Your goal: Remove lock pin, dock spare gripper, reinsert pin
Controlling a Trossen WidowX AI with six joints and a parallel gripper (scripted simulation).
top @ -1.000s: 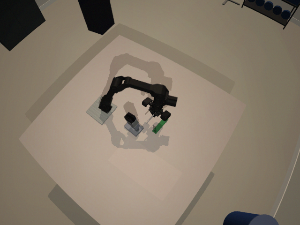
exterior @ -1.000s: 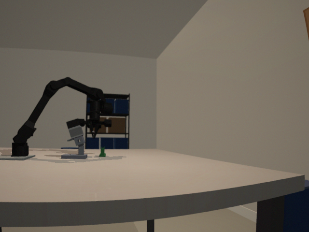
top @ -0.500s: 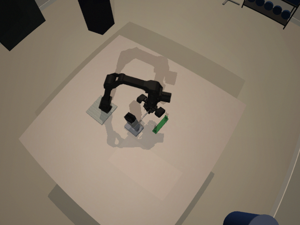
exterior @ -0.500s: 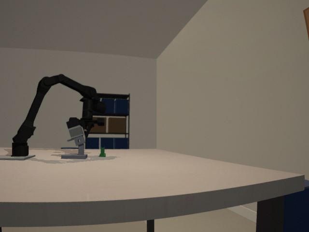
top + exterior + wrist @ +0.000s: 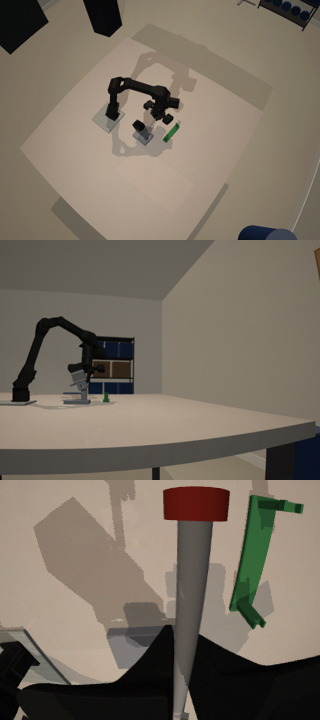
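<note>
The grey mount is 3 cm behind my gripper tip, 11 cm to the right of it and 3 cm below it. The rest, counted from my gripper tip: green cradle: 11 cm ahead, 6 cm below; then spare gripper: 4 cm behind, 11 cm to the right, 4 cm above.
</note>
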